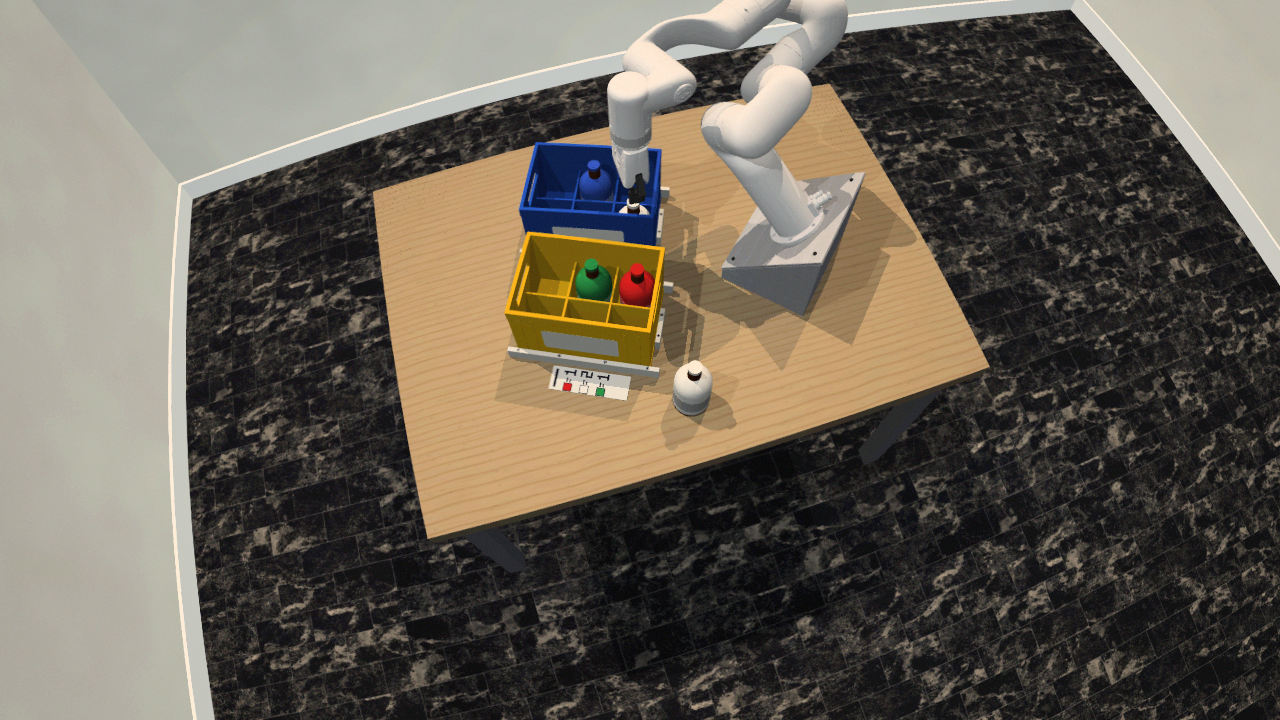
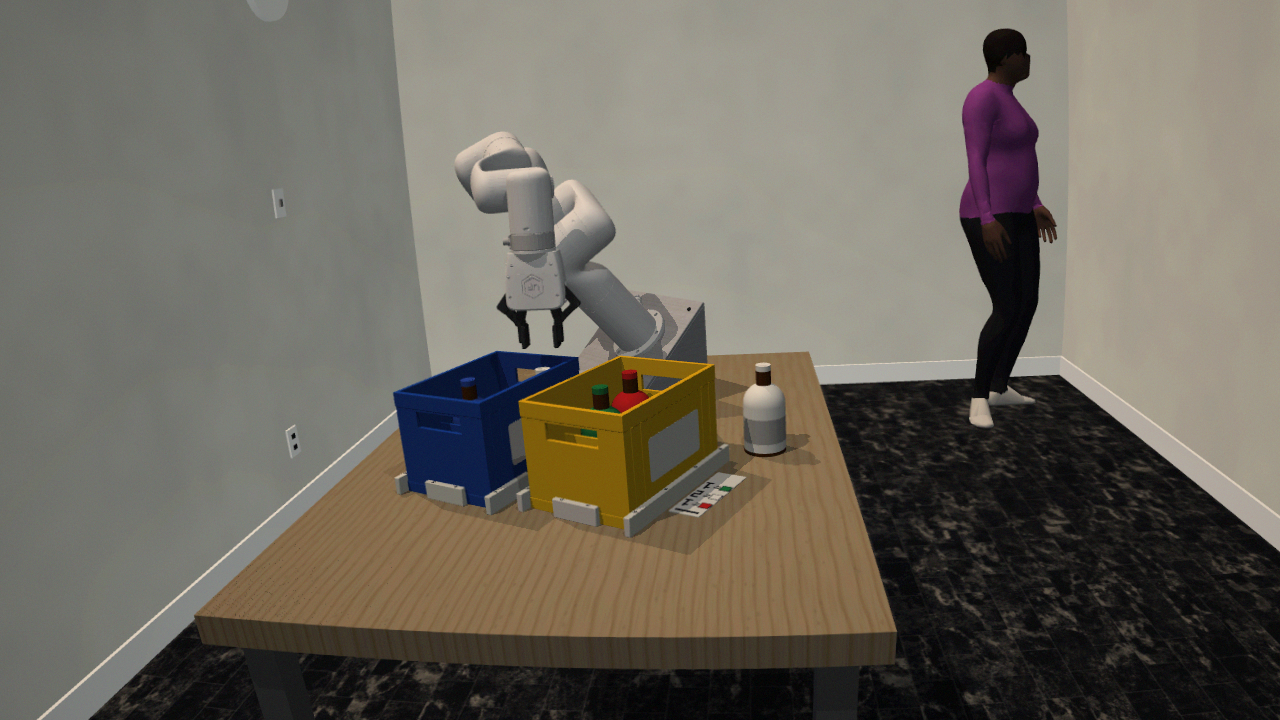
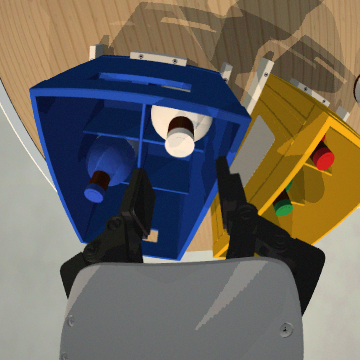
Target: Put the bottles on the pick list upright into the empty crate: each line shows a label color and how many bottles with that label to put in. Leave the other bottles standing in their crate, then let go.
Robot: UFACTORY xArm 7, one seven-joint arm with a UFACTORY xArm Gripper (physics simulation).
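Frame: origin at the arm's base, x ahead, y left, z up, level; metres.
Where they show: gripper, between the fingertips: (image 1: 632, 191) (image 2: 542, 346) (image 3: 182, 176); arm's base, origin of its link: (image 1: 798, 224) (image 2: 640, 336).
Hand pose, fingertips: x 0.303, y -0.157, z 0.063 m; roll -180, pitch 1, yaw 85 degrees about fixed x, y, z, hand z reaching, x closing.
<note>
Things, the pixels of their top centre, and the offset from my fingertips. Level surfaces: height alone.
- blue crate, centre of its top: (image 3: 125, 208) (image 2: 488, 374) (image 1: 591, 177) dx +0.058, dy -0.086, dz -0.027 m
- blue bottle, centre of its top: (image 3: 92, 195) (image 2: 467, 379) (image 1: 593, 164) dx +0.040, dy -0.129, dz -0.040 m
- red bottle, centre of its top: (image 3: 325, 161) (image 2: 629, 371) (image 1: 637, 268) dx +0.051, dy +0.152, dz -0.040 m
- green bottle, centre of its top: (image 3: 284, 210) (image 2: 599, 386) (image 1: 591, 264) dx +0.129, dy +0.108, dz -0.040 m
- table, height of its surface: dz -0.202 m
- pick list, centre of its top: (image 2: 709, 493) (image 1: 589, 382) dx +0.203, dy +0.271, dz -0.201 m
My gripper (image 1: 635, 197) (image 2: 541, 343) (image 3: 182, 176) is open and empty, pointing down above the blue crate (image 1: 537, 220) (image 2: 438, 452) (image 3: 205, 85), higher than the white bottle (image 1: 634, 210) (image 2: 542, 368) (image 3: 179, 144) standing in its base-side front compartment. A blue bottle (image 1: 595, 183) (image 2: 468, 391) (image 3: 110, 160) stands in its middle back compartment. In the yellow crate (image 1: 528, 331) (image 2: 572, 479) (image 3: 290, 115), a red bottle (image 1: 636, 286) (image 2: 630, 400) (image 3: 323, 159) and a green bottle (image 1: 592, 282) (image 2: 600, 394) (image 3: 283, 207) stand side by side in the back row.
Another white bottle (image 1: 692, 391) (image 2: 764, 416) stands upright on the table (image 1: 474, 447) (image 2: 501, 582). The pick list (image 1: 585, 381) (image 2: 707, 495) shows red 1, white 2, green 1. White rails (image 1: 586, 360) (image 2: 575, 511) (image 3: 158, 58) border the crates. A person (image 2: 1000, 152) stands behind the table.
</note>
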